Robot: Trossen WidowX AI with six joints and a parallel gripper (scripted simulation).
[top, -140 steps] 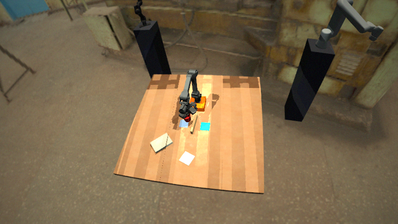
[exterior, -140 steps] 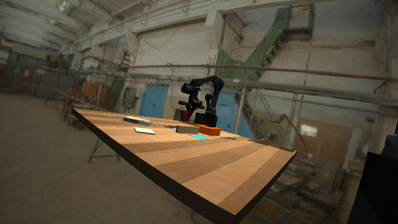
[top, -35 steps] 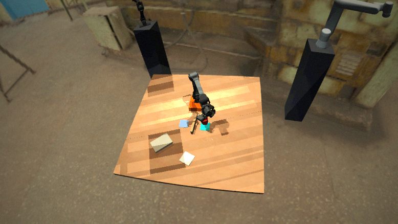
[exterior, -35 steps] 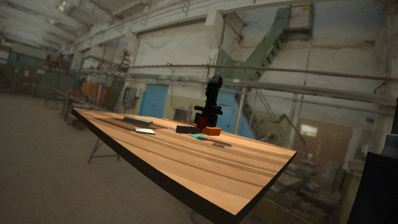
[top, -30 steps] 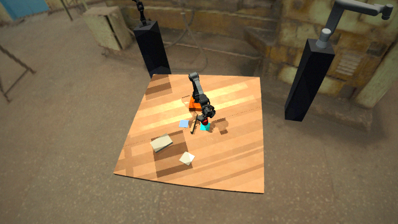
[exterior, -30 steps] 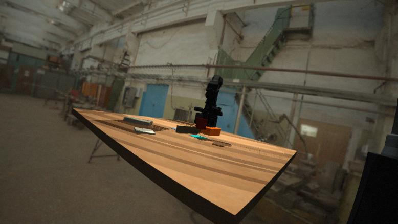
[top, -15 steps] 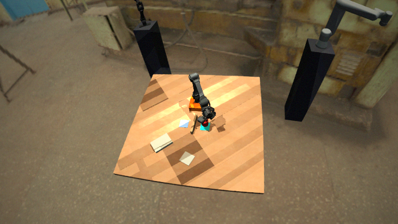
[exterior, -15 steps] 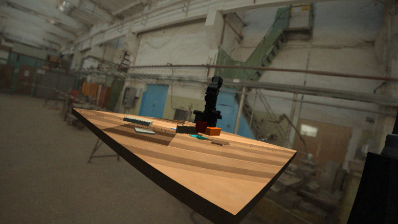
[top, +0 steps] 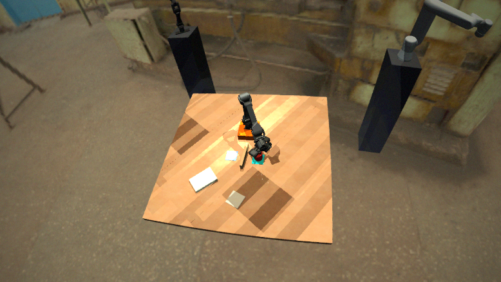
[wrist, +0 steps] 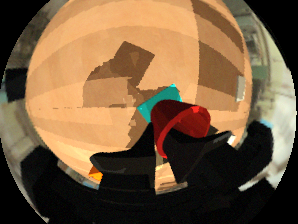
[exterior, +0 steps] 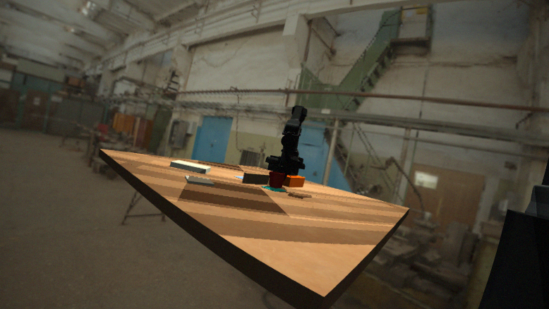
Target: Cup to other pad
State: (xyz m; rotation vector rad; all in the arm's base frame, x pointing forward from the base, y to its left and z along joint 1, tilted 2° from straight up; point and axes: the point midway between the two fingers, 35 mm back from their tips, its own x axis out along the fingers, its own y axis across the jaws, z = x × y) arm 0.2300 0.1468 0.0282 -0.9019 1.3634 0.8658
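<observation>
Now: gripper tip 30 mm short of the turquoise pad, 10 mm to the left of it and 50 mm above it. Round my gripper tip: red cup (30 mm ahead, 20 mm to the right); then light blue pad (30 mm ahead, 220 mm to the right, 50 mm below); then white square (380 mm ahead, 90 mm to the right, 40 mm below).
</observation>
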